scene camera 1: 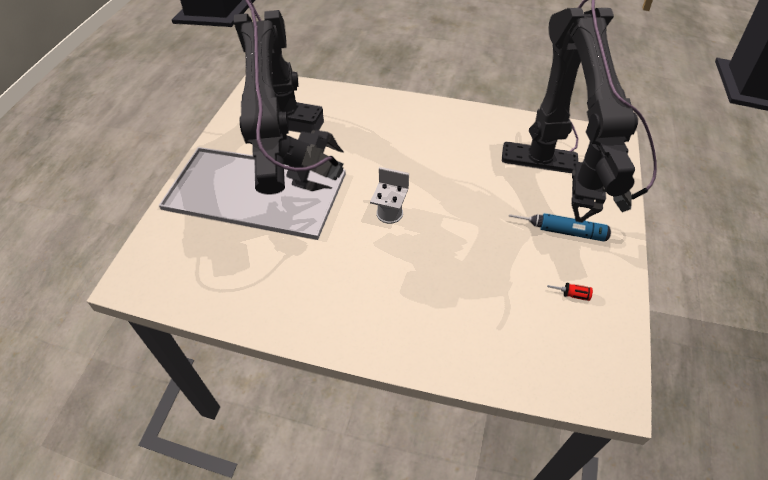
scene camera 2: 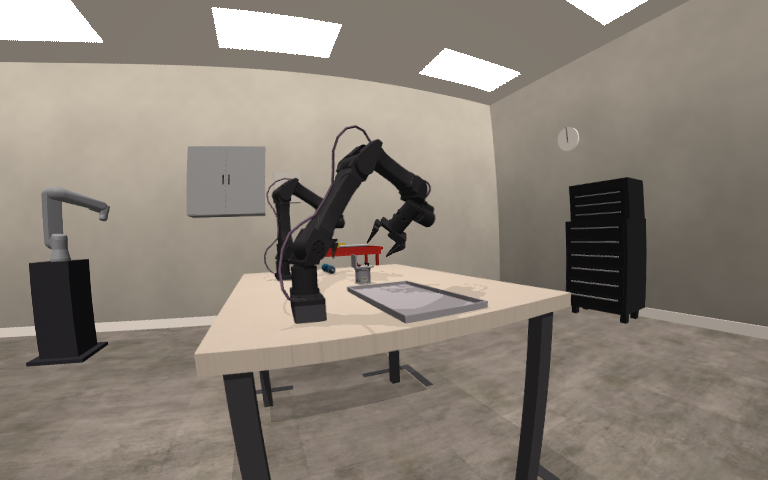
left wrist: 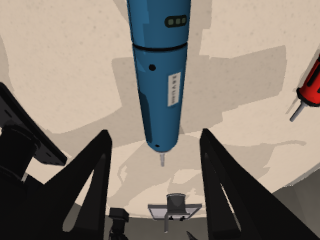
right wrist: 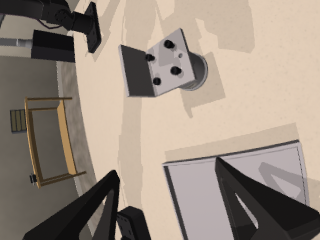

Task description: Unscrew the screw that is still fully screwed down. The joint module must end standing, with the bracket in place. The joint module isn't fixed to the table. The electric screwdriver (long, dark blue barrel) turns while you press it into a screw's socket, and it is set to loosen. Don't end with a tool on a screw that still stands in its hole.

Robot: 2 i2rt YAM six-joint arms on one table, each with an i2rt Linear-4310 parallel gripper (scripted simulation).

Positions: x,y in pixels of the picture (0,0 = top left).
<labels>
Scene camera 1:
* my left gripper: 578,211
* grey L-shaped bracket: 392,178
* shallow grey tray: 214,183
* blue electric screwdriver: 547,222
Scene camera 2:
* my right gripper: 376,249
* shallow grey tray: 398,299
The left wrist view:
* my left gripper: 154,135
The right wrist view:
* my right gripper: 165,170
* grey L-shaped bracket: 138,74
</labels>
